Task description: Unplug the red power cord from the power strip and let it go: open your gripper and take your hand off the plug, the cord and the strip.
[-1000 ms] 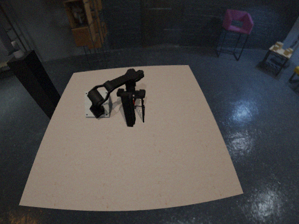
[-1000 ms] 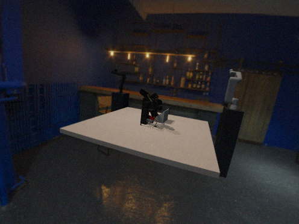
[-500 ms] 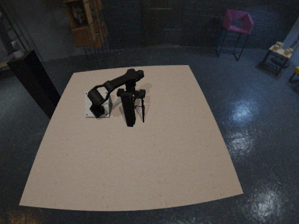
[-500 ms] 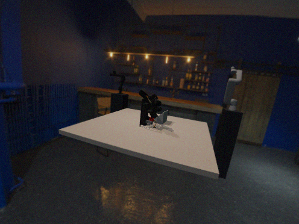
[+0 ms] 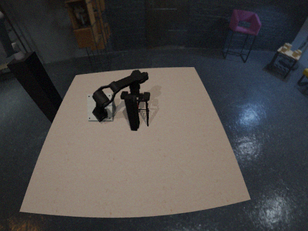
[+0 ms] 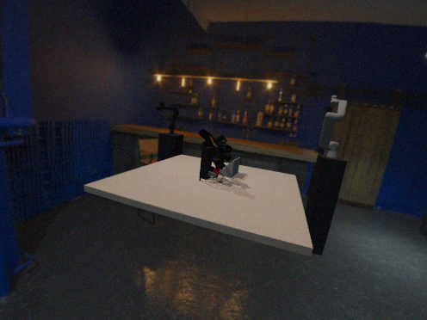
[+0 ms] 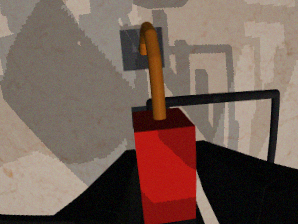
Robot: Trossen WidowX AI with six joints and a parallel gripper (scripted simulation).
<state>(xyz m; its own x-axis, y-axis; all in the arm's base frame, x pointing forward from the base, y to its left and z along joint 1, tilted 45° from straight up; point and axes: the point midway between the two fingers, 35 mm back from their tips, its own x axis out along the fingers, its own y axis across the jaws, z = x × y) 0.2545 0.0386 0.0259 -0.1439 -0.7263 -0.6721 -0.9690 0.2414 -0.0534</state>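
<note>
My gripper tip is 30 mm to the left of the red plug.
</note>
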